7 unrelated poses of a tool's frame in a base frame.
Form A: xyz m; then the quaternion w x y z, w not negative.
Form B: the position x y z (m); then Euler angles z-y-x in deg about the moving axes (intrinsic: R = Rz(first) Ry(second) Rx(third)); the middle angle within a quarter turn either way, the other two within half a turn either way. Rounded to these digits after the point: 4 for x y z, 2 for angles.
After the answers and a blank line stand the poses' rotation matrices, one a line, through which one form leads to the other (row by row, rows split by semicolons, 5 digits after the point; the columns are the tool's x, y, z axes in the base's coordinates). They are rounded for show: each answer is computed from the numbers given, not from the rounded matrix.
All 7 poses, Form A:
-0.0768, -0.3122, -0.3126, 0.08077, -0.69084, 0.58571, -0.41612
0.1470, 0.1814, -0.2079, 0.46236, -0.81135, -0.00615, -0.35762
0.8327, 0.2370, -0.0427, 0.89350, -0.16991, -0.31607, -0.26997
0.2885, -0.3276, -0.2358, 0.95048, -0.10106, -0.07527, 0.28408
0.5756, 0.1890, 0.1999, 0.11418, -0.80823, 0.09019, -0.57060
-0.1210, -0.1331, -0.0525, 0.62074, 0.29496, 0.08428, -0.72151
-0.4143, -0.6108, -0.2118, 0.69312, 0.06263, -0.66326, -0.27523
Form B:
-0.0768, -0.3122, -0.3126, -92.12, -28.71, -136.92
0.1470, 0.1814, -0.2079, -23.32, -35.87, -113.00
0.8327, 0.2370, -0.0427, -29.82, -41.04, -10.15
0.2885, -0.3276, -0.2358, 33.87, -4.91, -13.64
0.5756, 0.1890, 0.1999, -39.70, -64.39, -138.31
-0.1210, -0.1331, -0.0525, -93.74, 32.02, 16.77
-0.4143, -0.6108, -0.2118, -93.86, -62.25, 76.04

-0.03243 -0.74205 0.66956; -0.87649 -0.30084 -0.37585; 0.48033 -0.59905 -0.64064
0.74414 0.34068 0.57463; -0.32072 -0.57237 0.75467; 0.58600 -0.74588 -0.31666
0.65443 0.58985 -0.47308; -0.37503 0.79649 0.47429; 0.65656 -0.13297 0.74246
0.82726 -0.52482 -0.20051; 0.55524 0.81817 0.14935; 0.08567 -0.23488 0.96824
0.33256 -0.01549 0.94296; -0.27609 -0.95766 0.08164; 0.90176 -0.28749 -0.32275
-0.05536 0.94546 -0.32100; -0.84602 -0.21516 -0.48780; -0.53027 0.24457 0.81179
-0.03133 0.29845 -0.95391; -0.46461 0.84065 0.27828; 0.88496 0.45192 0.11233

